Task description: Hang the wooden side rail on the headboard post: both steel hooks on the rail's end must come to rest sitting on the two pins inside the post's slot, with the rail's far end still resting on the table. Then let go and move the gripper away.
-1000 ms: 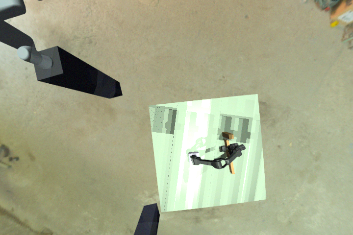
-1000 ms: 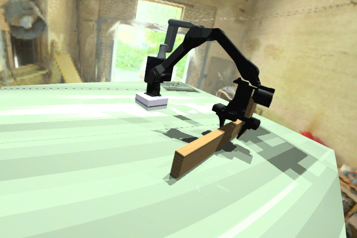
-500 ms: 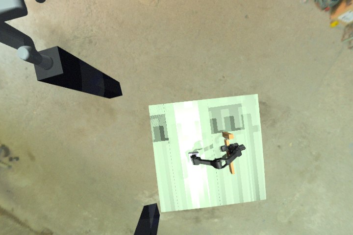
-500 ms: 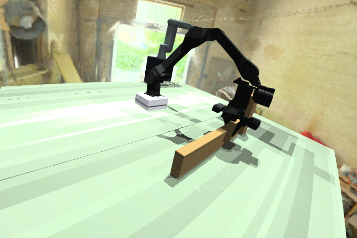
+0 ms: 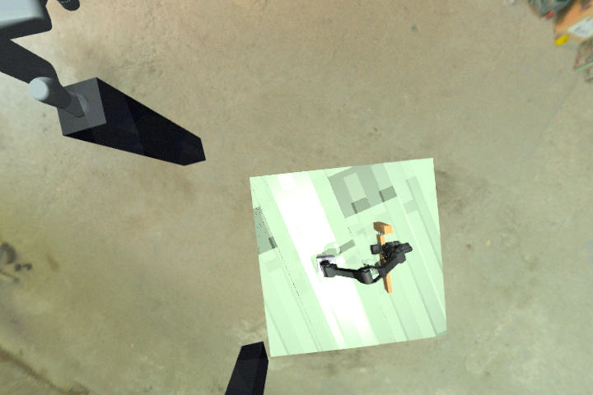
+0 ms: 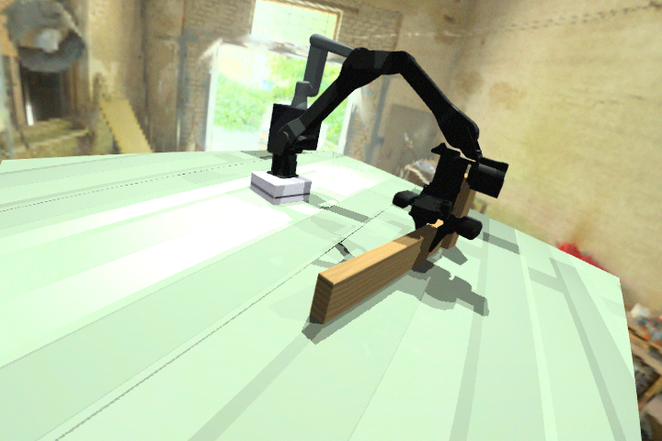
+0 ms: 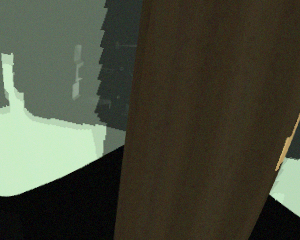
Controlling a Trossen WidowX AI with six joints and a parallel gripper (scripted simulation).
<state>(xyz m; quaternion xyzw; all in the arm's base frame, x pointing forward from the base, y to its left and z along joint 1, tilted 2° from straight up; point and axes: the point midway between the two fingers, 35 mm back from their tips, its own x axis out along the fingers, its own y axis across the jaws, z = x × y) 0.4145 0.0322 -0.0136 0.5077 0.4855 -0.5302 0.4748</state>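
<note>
Now: the headboard post 10 mm ahead of my gripper tip, 130 mm to the left of it and 60 mm above it.
</note>
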